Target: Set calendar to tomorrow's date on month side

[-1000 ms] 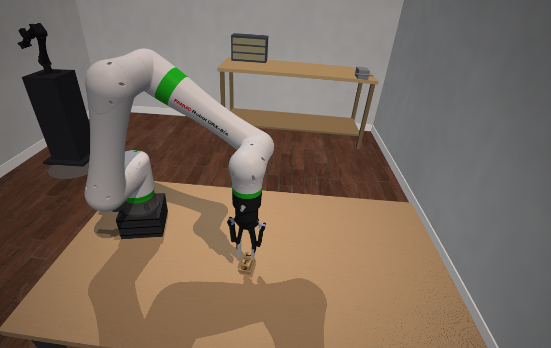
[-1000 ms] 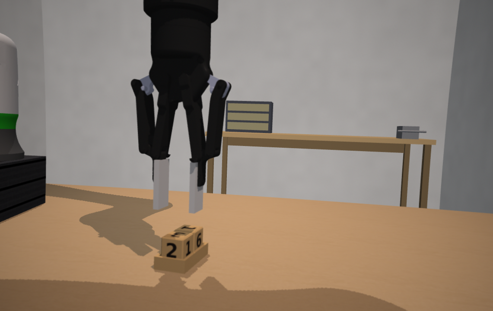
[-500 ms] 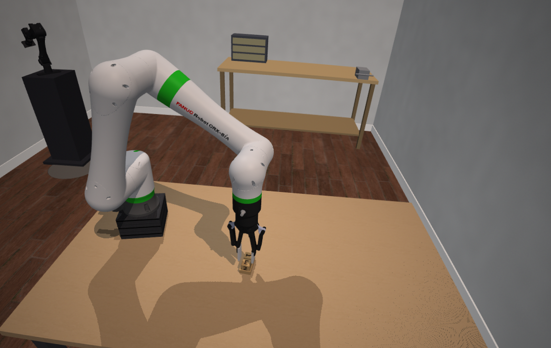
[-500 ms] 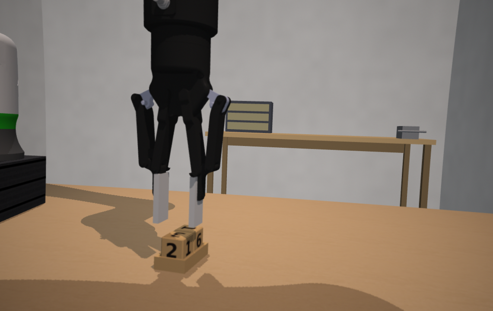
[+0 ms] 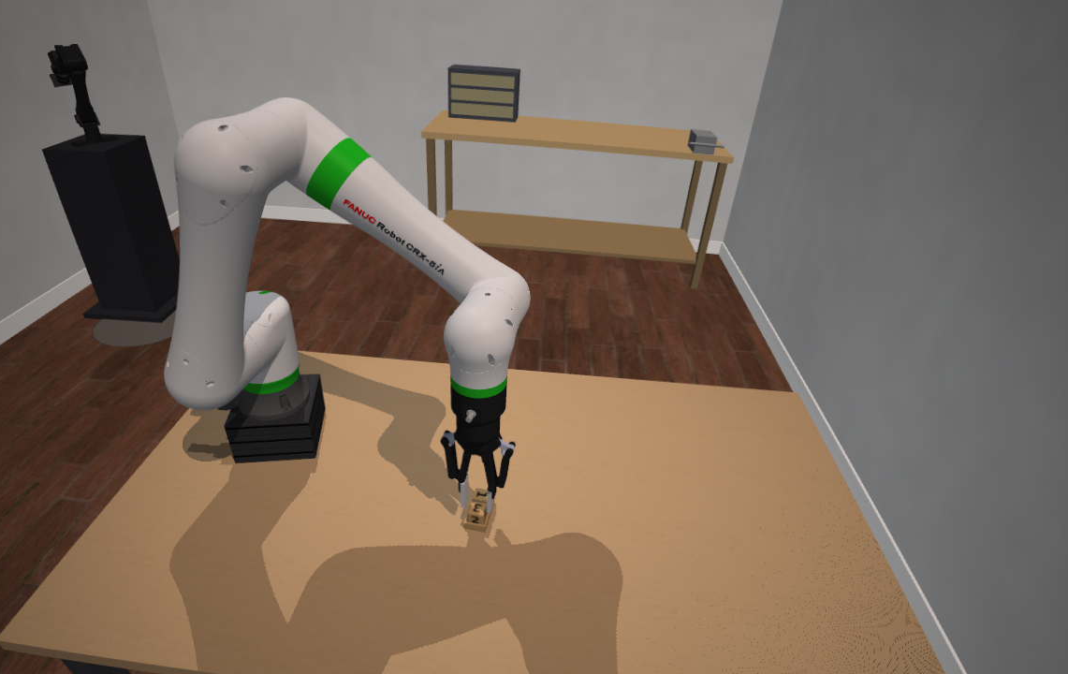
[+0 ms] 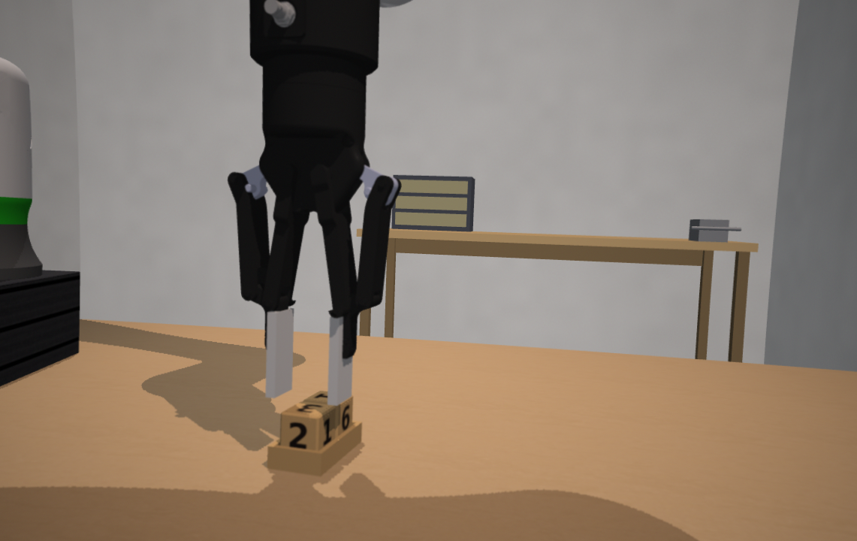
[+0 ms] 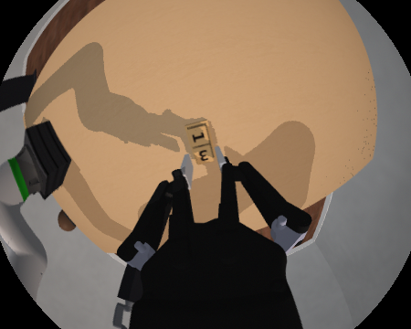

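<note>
Now: hand 7 cm above the wooden tray and 2 cm to the right of it.
</note>
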